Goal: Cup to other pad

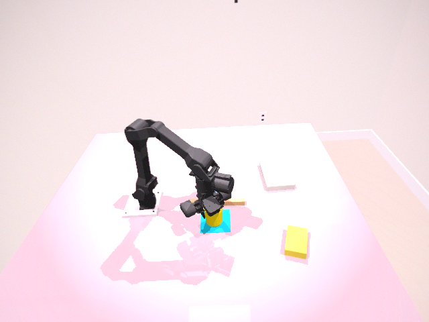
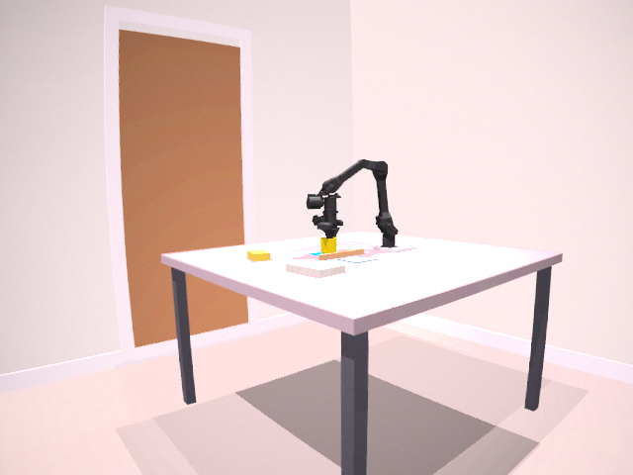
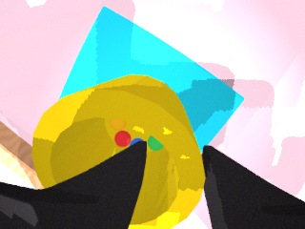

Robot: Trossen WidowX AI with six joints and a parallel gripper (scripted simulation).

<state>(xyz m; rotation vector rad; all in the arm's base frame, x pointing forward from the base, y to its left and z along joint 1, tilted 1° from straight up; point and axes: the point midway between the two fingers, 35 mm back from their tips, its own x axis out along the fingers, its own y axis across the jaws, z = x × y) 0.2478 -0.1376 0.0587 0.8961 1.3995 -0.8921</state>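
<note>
Right now my gripper tip is 20 mm short of the yellow cup, 10 mm to the right of it and 10 mm above it. Round my gripper tip: blue outlined square 50 mm ahead, 200 mm to the left, 50 mm below; cyan pad 30 mm ahead, 10 mm to the left, 50 mm below; thin wooden strip 40 mm ahead, 100 mm to the left, 40 mm below.
</note>
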